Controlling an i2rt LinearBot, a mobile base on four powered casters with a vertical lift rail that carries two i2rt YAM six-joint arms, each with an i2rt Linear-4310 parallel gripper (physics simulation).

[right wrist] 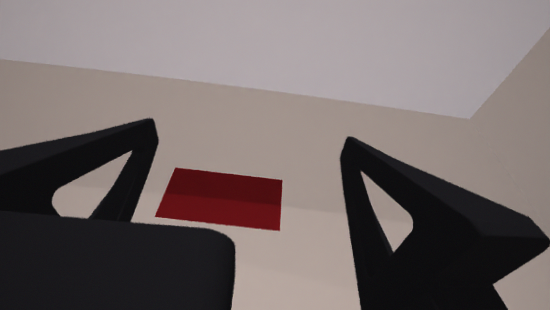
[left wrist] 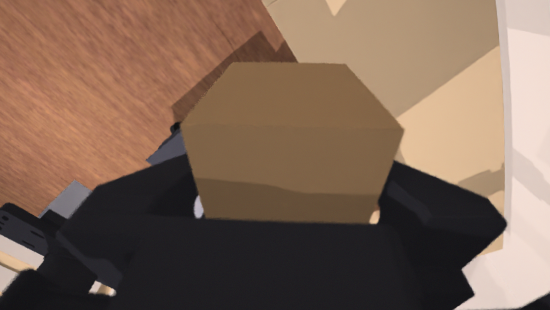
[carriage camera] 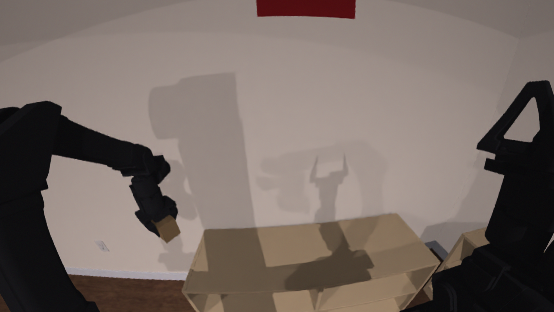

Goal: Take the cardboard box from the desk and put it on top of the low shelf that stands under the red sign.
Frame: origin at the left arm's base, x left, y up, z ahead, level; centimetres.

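Where they show: right gripper, between the fingertips: (right wrist: pixel 251 138).
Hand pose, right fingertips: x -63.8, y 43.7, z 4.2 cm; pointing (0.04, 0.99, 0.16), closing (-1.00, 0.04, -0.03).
After its pixels a point has its place.
The brown cardboard box (carriage camera: pixel 168 229) @[x -3.1, y 6.2, z 29.2 cm] (left wrist: pixel 292 150) @[x 3.4, y 8.2, z 34.6 cm] is between the fingers of my left gripper (carriage camera: pixel 161 226) @[x 0.5, y 2.3, z 32.3 cm] (left wrist: pixel 286 142) @[x 0.5, y 2.3, z 32.3 cm], which is shut on it. In the carriage camera it appears left of the low shelf (carriage camera: pixel 295 245) @[x -45.1, y -34.9, z 52.0 cm], a light wooden unit at the bottom middle; part of the shelf also shows in the left wrist view (left wrist: pixel 400 40) @[x -12.8, y -34.9, z 50.2 cm] at the upper right. The red sign (carriage camera: pixel 306 8) @[x -53.2, y 71.9, z 70.2 cm] (right wrist: pixel 225 199) @[x -54.6, y 78.2, z 70.2 cm] is on the wall above the shelf. My right gripper (right wrist: pixel 251 138) @[x -63.8, y 43.7, z 4.2 cm] is open and empty, pointing up at the wall and ceiling; in the carriage camera it shows at the right edge.
A second light wooden shelf (carriage camera: pixel 462 247) @[x -148.3, y -46.8, z 35.1 cm] stands right of the low shelf, partly hidden by my right arm. A pale wall (carriage camera: pixel 425 100) @[x -119.2, y 35.0, z 68.9 cm] rises behind the low shelf. A wall outlet (carriage camera: pixel 102 246) @[x 94.8, y -55.4, z 73.0 cm] and brown wood floor (carriage camera: pixel 130 292) @[x 83.8, y -95.9, z 60.6 cm] show at the lower left. Arm shadows fall on the wall and shelf top.
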